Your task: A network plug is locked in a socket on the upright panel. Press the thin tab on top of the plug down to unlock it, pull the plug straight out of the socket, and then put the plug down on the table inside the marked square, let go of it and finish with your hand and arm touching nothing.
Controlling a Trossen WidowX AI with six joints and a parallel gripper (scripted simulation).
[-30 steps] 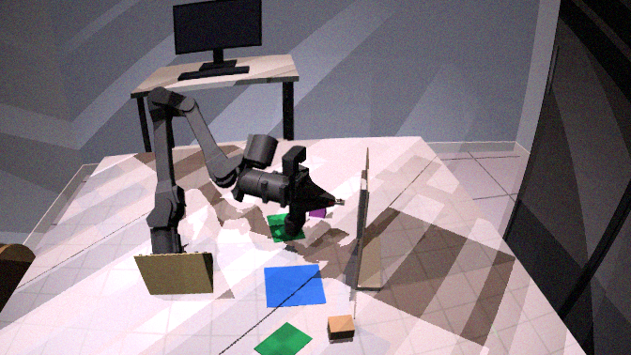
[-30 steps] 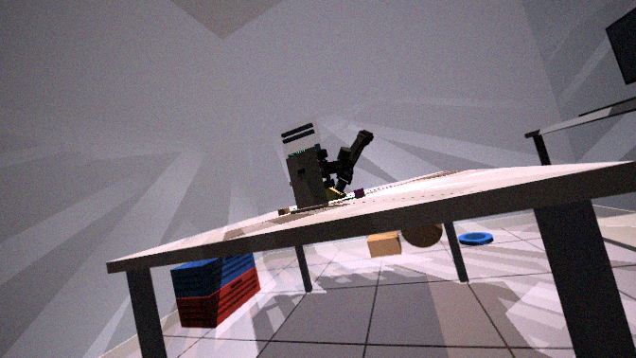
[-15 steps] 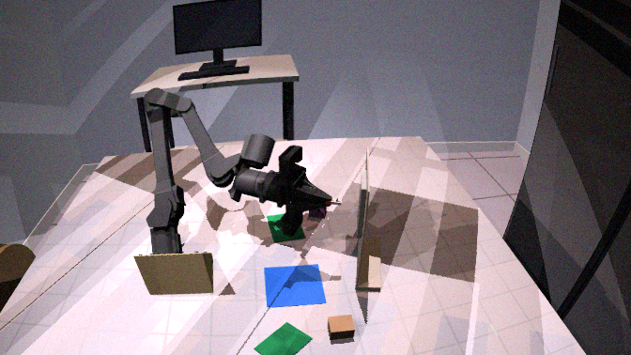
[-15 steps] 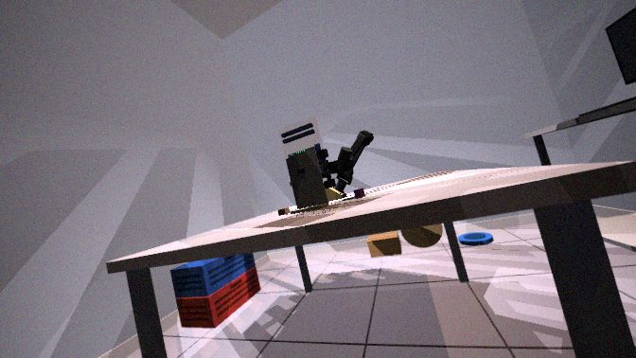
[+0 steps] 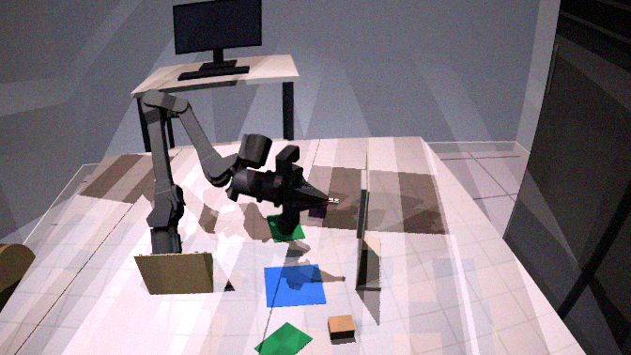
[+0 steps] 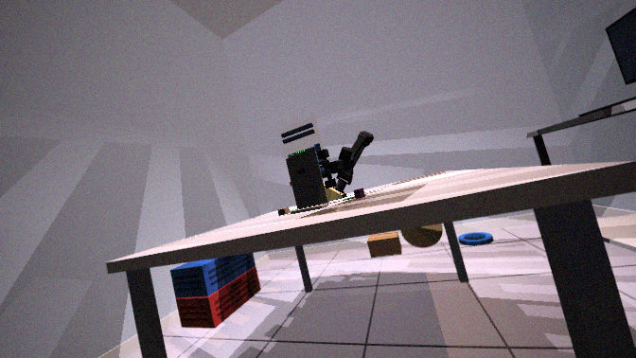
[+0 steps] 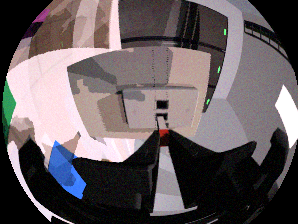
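My gripper tip is 16 cm above the blue square, 8 cm past it and 6 cm to the left of it. The rest, counted from my gripper tip: upright panel: 7 cm ahead, 6 cm below, 3 cm to the right; then network plug: 1 cm ahead.
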